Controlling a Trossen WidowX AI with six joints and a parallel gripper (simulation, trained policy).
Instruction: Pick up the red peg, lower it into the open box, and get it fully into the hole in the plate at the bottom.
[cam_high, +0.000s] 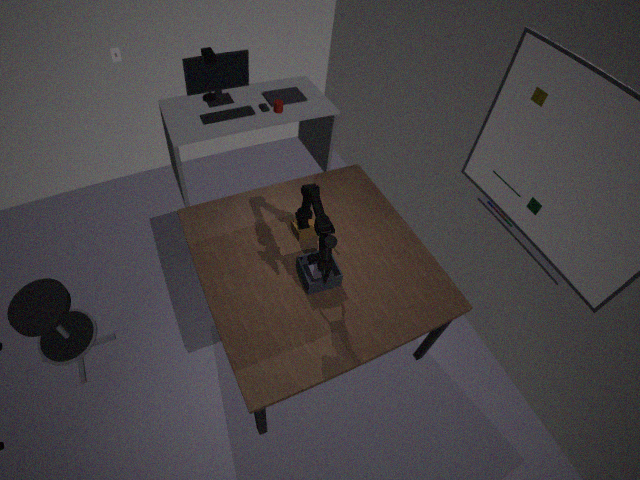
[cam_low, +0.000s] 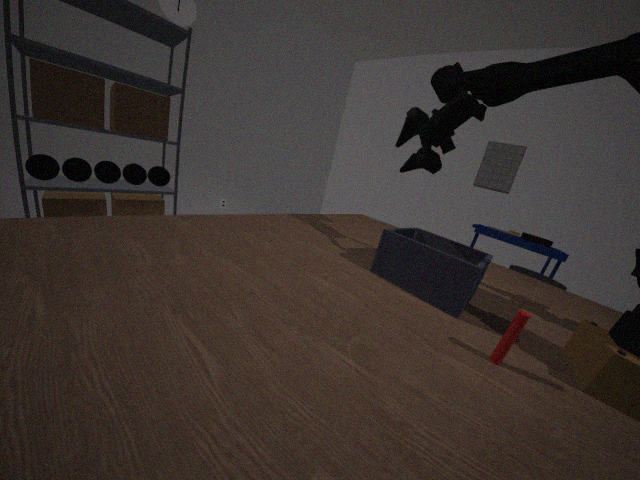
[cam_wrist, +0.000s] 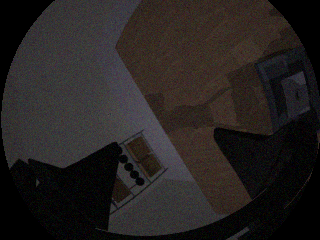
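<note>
The red peg is 38 cm behind my gripper tip, 20 cm to the left of it and 22 cm below it. From my gripper tip the other things lie so: plate: 20 cm behind, 5 cm to the left, 22 cm below; blue box: 20 cm behind, 5 cm to the left, 24 cm below.
</note>
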